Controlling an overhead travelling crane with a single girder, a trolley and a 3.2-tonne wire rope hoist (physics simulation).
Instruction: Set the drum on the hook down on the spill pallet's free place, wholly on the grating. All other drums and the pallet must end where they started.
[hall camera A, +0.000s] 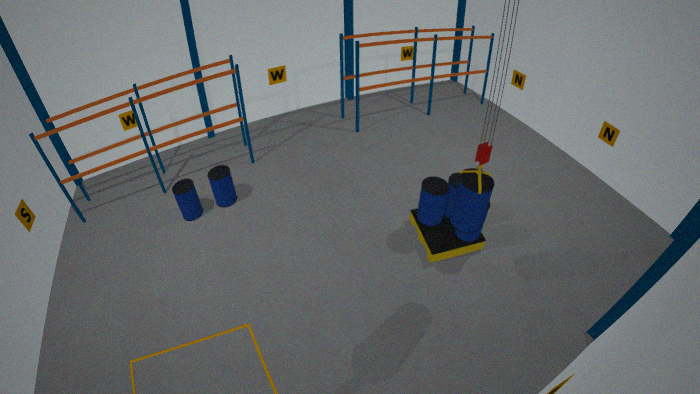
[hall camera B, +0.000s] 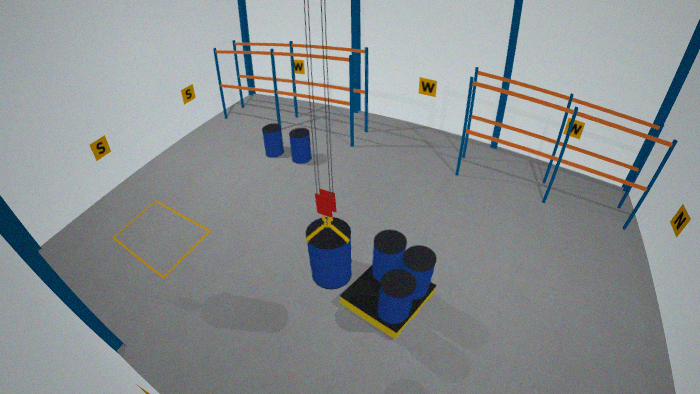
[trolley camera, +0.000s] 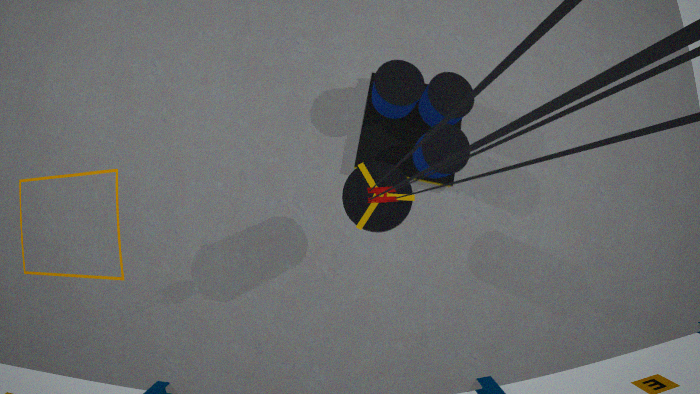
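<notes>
My gripper (hall camera A: 478, 181) (hall camera B: 327, 233) (trolley camera: 382, 196), a yellow three-armed lifter under the red hook block, is shut on the blue drum (hall camera A: 474, 207) (hall camera B: 331, 265) (trolley camera: 387, 219), which hangs upright in the air. The spill pallet (hall camera A: 440, 246) (hall camera B: 362, 292) (trolley camera: 372, 132) has a black grating and yellow sides. Three drums stand on it: one (hall camera A: 432, 202) (hall camera B: 388, 260) (trolley camera: 398, 82), a second (hall camera B: 422, 272) (trolley camera: 450, 95) and a third (hall camera B: 395, 304) (trolley camera: 444, 150). In the trolley view the hung drum overlaps the pallet's lower left free corner and extends below its edge. In hall camera A it partly hides two standing drums.
Two more blue drums (hall camera A: 188, 202) (hall camera A: 223, 189) (hall camera B: 273, 142) (hall camera B: 300, 147) stand near one rack (hall camera A: 147, 145) (hall camera B: 351, 120). Another rack (hall camera A: 357, 87) (hall camera B: 560, 155) stands along the same wall. A yellow outlined square (hall camera A: 190, 343) (hall camera B: 183, 216) (trolley camera: 119, 220) is marked on the floor.
</notes>
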